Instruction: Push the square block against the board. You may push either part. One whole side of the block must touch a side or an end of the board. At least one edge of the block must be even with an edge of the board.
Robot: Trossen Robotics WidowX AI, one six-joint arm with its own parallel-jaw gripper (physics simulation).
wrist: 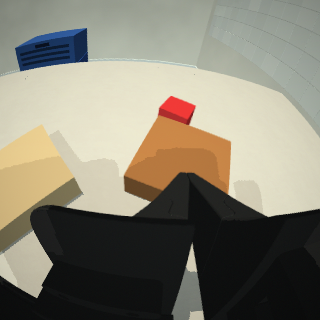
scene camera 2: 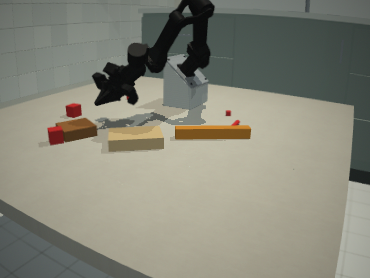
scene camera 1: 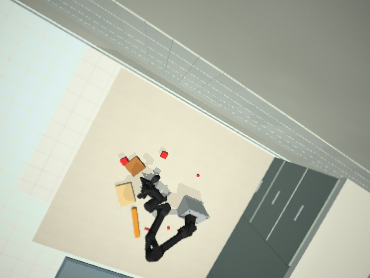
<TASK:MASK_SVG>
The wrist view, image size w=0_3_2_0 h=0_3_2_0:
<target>my gripper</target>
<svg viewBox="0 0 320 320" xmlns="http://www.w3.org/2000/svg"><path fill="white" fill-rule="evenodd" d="M320 208L266 216L227 195L227 193L194 172L178 172L150 203L132 216L87 211L52 204L36 207L30 213L30 224L38 241L53 264L41 284L42 288L37 298L0 276L0 320L173 320L171 312L181 284L191 243L204 320L320 320Z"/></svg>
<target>square brown block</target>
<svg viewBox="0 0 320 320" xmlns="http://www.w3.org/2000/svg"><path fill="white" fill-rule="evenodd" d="M123 174L124 191L152 201L178 172L194 172L228 195L230 141L196 127L158 115Z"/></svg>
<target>tan slab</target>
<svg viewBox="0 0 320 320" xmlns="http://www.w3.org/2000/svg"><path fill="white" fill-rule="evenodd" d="M42 124L0 149L0 251L32 228L30 213L34 208L49 204L62 206L81 193L74 176L54 147Z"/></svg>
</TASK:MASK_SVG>
